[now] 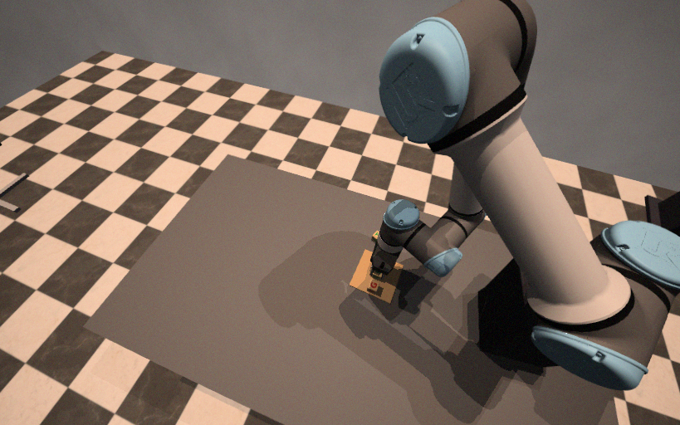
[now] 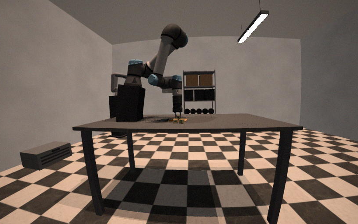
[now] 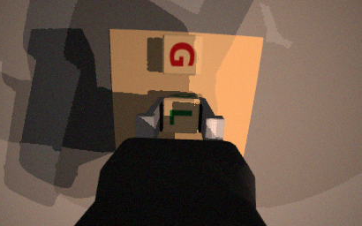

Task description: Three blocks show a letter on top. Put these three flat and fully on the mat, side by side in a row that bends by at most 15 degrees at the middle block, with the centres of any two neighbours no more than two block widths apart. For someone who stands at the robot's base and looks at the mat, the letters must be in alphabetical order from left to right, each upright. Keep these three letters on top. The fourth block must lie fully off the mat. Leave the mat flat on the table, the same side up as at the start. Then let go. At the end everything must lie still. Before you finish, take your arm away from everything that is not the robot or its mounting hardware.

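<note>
Right now the orange mat is 20 mm below my hand.
</note>
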